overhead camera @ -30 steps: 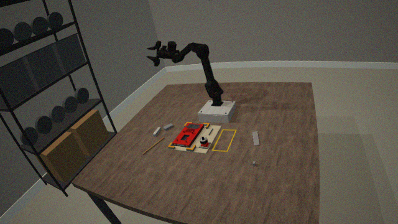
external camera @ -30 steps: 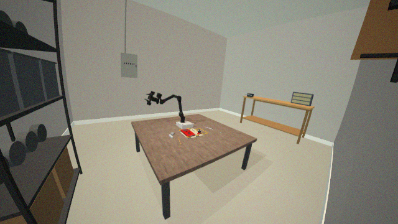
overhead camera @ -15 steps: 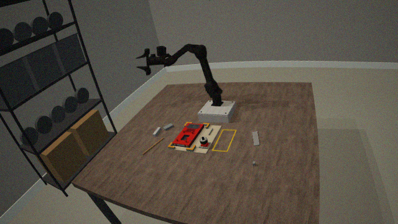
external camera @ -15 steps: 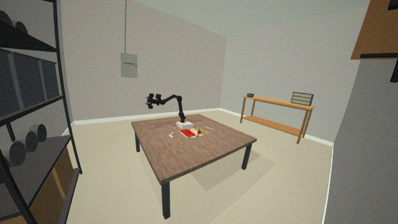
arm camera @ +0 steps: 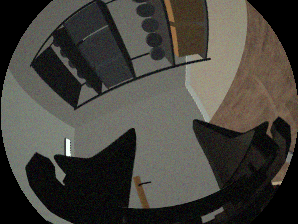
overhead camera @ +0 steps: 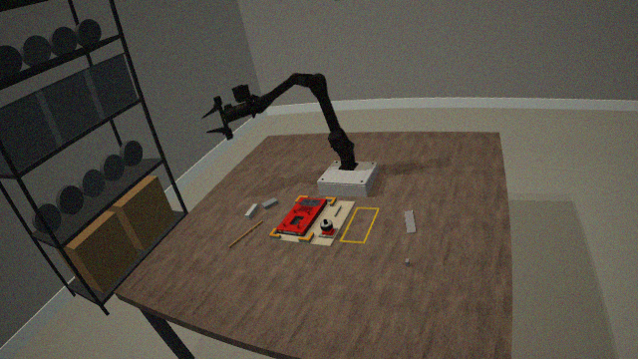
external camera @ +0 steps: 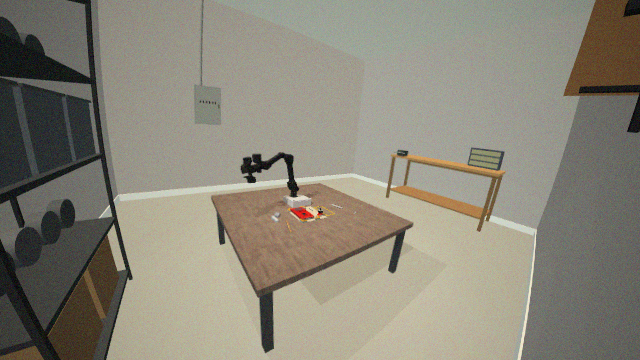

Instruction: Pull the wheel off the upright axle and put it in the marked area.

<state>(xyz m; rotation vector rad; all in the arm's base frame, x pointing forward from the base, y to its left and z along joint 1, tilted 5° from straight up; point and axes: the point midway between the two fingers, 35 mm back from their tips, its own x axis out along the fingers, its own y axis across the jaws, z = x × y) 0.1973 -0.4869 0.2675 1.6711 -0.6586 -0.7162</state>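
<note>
Now: gripper tip 560 mm to the right of the black wheel, 310 mm above it and 160 mm short of it. From my gripper tip the other things lie so: thin wooden stick (340 mm below, 250 mm to the left, 220 mm ahead); grey bar (820 mm to the left, 340 mm below, 70 mm ahead).
</note>
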